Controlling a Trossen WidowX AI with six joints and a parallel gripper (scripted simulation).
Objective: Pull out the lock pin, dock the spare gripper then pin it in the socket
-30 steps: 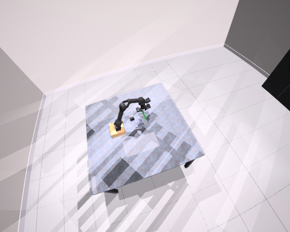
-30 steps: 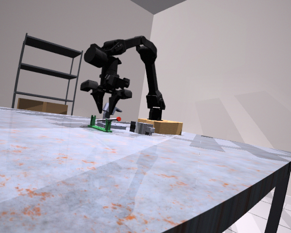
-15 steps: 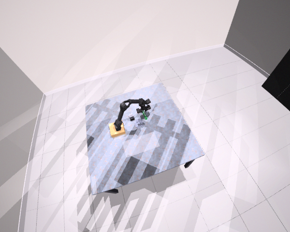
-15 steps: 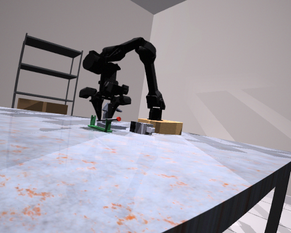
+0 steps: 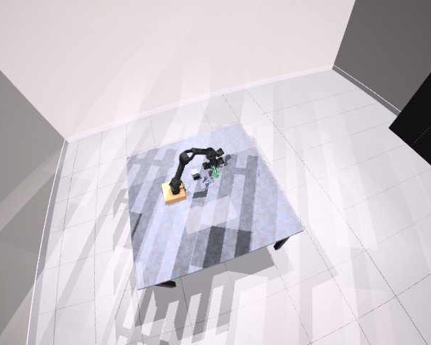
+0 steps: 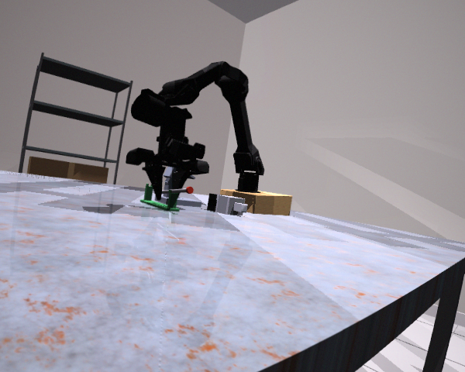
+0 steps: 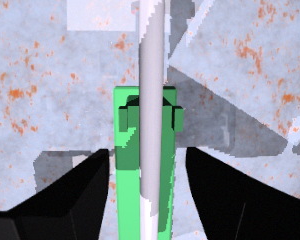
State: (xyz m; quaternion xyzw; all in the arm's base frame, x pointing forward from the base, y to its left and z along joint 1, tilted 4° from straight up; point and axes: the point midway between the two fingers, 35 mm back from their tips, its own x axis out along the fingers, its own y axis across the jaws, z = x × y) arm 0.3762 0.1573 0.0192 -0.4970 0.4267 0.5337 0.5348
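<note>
The green mount is 4 cm to the right of my gripper tip and 1 cm above it. The rest, counted from my gripper tip: spare gripper (18 cm behind, 1 cm to the right); socket (10 cm behind, 14 cm to the right, 3 cm above).
</note>
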